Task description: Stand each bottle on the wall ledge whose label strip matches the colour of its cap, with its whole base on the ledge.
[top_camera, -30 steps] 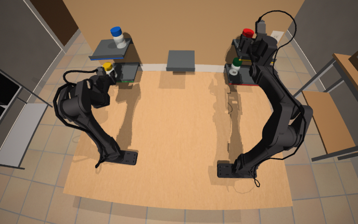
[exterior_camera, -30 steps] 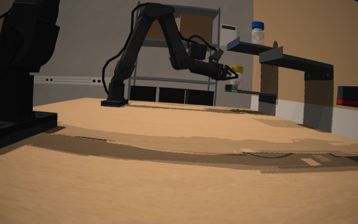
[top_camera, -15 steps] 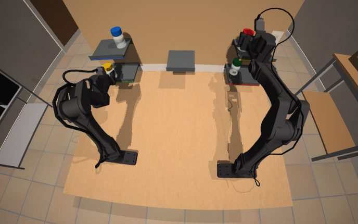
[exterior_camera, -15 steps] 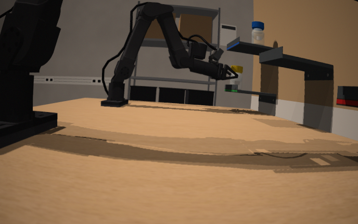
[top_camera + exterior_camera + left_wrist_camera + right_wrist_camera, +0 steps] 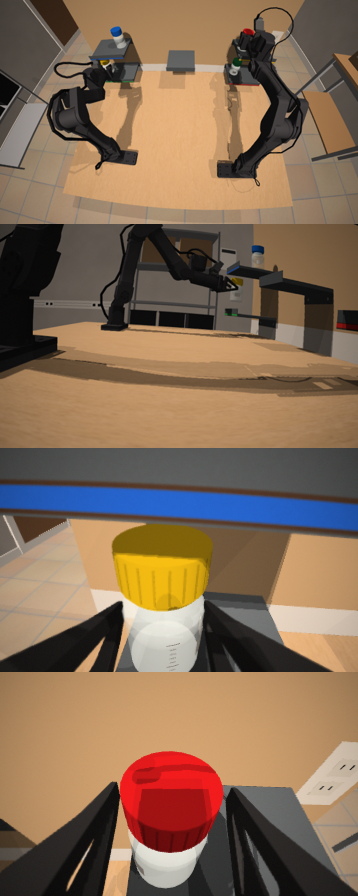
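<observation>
Now: right hand 40 mm above the red-capped bottle. Round my right hand: blue-capped bottle (670 mm to the left, 40 mm below, 40 mm behind); then green-capped bottle (230 mm below, 10 mm ahead); then yellow-capped bottle (770 mm to the left, 180 mm below, 100 mm behind).
</observation>
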